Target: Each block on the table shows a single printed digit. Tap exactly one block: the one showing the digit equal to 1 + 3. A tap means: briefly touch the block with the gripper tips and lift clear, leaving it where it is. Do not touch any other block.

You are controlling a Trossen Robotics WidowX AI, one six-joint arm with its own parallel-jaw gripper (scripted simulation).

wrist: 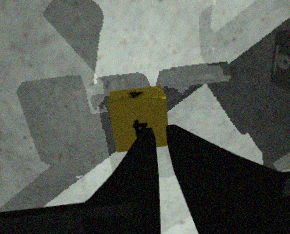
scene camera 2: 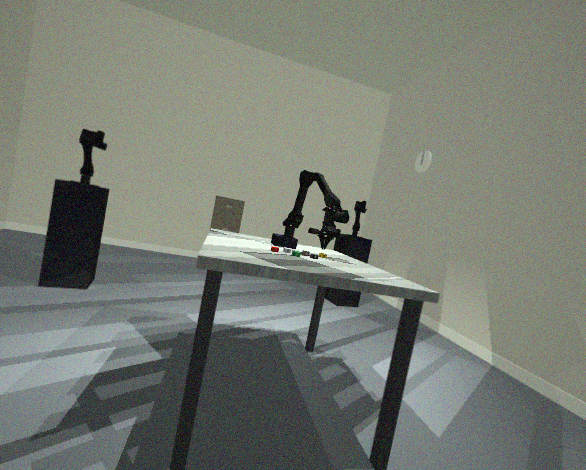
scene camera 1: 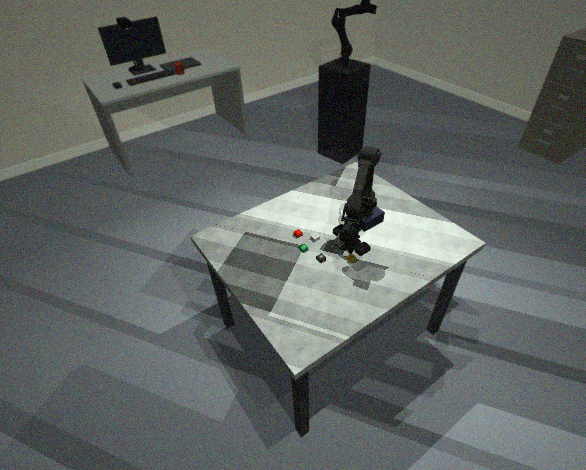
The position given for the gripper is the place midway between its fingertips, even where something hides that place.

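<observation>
Gripper (wrist: 159, 135) shut, holding nothing. Yellow block (wrist: 132, 110) in view.
</observation>
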